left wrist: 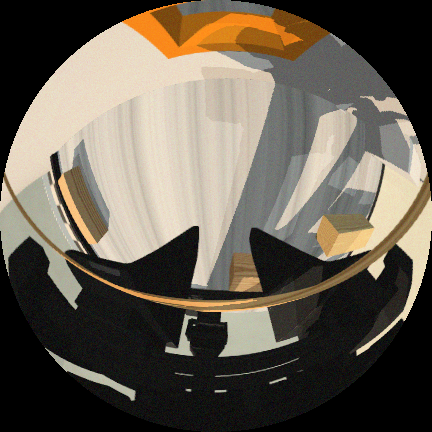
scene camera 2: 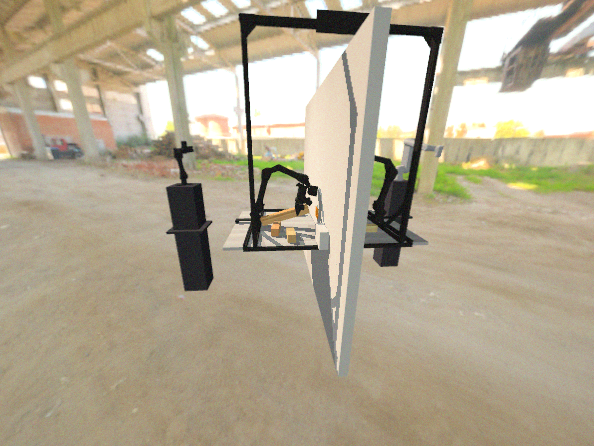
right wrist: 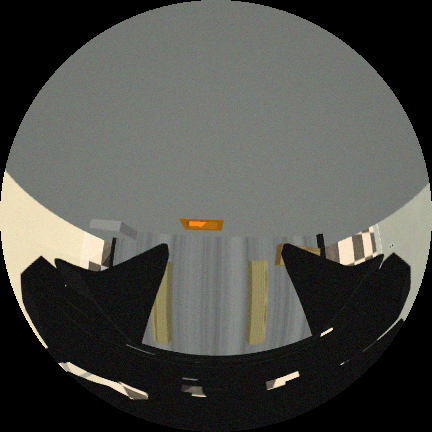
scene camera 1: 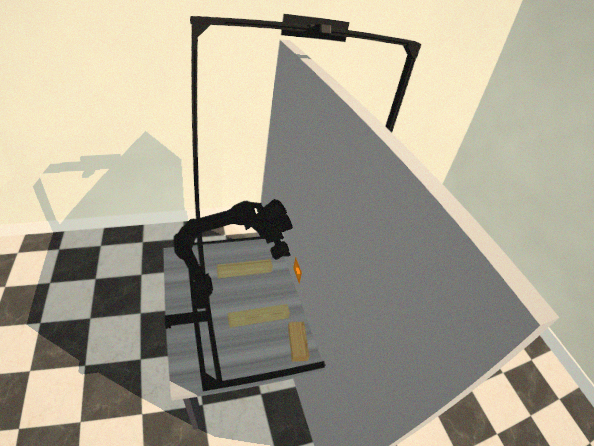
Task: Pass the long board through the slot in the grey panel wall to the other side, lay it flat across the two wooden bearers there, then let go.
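Places are measured from the left arm's base along level axes (x ahead, y left, z up), in millimetres.
Pixels of known places: left gripper, fingertip midpoint: [scene camera 2: 297,214]; right gripper, fingertip midpoint: [right wrist: 227,250]; right arm's base, link origin: [scene camera 2: 378,220] [scene camera 1: 200,302].
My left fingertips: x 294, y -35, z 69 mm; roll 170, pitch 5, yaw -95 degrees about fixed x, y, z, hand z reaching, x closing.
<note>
Behind a point stands the place of what it marks.
The long board [scene camera 2: 280,216] @(x 177, y -42, z 59 mm) slants up toward the wall in scene camera 2. In the left wrist view the long board [left wrist: 210,303] appears as a thin curved strip crossing the fingers from side to side. My left gripper [scene camera 2: 300,210] @(x 294, y -36, z 69 mm) [left wrist: 224,232] @(x 294, y -36, z 69 mm) is shut on it, its contact largely hidden. The orange-framed slot [scene camera 1: 297,270] @(x 474, y -62, z 59 mm) [scene camera 2: 316,212] @(x 435, y -9, z 75 mm) [left wrist: 170,52] [right wrist: 215,225] @(x 477, y -12, z 59 mm) is near the bottom of the grey panel wall [scene camera 1: 380,260] @(x 483, y 397, z 630 mm) [right wrist: 215,125] @(x 483, y -18, z 324 mm). Two wooden bearers [scene camera 1: 244,269] @(x 701, y -136, z 22 mm) [scene camera 1: 258,316] @(x 692, y 124, z 25 mm) [right wrist: 162,310] @(x 709, y -144, z 25 mm) [right wrist: 258,302] @(x 676, y 105, z 25 mm) lie beyond it. My right gripper [scene camera 1: 281,250] @(x 572, y -6, z 284 mm) [right wrist: 227,250] @(x 572, y -6, z 284 mm) is open and empty above the table.
Beside the bearers, a wooden block [scene camera 1: 298,341] @(x 561, y 264, z 19 mm) [right wrist: 279,255] @(x 549, y 174, z 12 mm) lies near the wall. On the left arm's side, wooden blocks [scene camera 2: 275,229] @(x 142, y -210, z 26 mm) [scene camera 2: 291,235] @(x 235, y -318, z 27 mm) [left wrist: 82,205] [left wrist: 345,235] lie on the table. A pale box [scene camera 2: 323,237] @(x 403, y -415, z 50 mm) [right wrist: 107,225] @(x 500, y -321, z 80 mm) stands against the wall. Black frame posts [scene camera 1: 195,125] @(x 885, y -344, z 633 mm) [scene camera 2: 249,125] @(x 33, y -373, z 606 mm) rise around the table.
</note>
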